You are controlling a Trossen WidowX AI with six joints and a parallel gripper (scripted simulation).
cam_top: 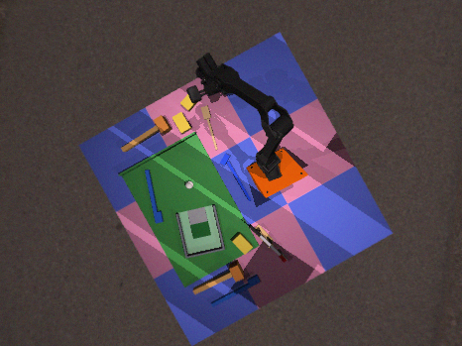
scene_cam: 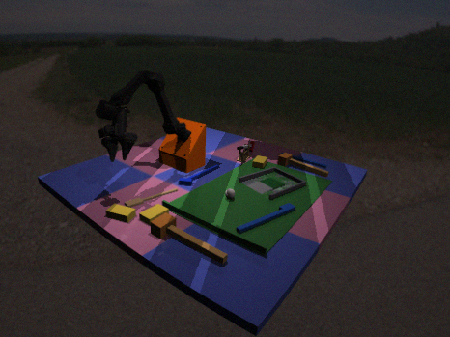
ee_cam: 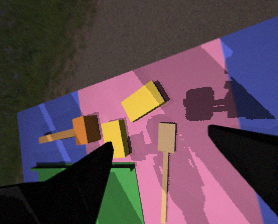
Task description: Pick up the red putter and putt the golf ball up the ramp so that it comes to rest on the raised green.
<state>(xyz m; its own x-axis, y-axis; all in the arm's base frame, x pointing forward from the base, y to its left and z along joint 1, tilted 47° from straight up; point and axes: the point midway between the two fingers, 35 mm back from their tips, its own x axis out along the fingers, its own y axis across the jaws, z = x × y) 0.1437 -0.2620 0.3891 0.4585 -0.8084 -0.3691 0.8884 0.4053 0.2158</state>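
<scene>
Now: gripper tip 38 cm to the right of the white golf ball, 26 cm short of it and 17 cm above it. From my gripper tip the other things lie so: wooden spatula: 19 cm below, 10 cm to the left, 4 cm ahead; then red putter: 82 cm to the left, 13 cm below, 3 cm behind; then green mat: 51 cm to the left, 32 cm ahead, 19 cm below.
</scene>
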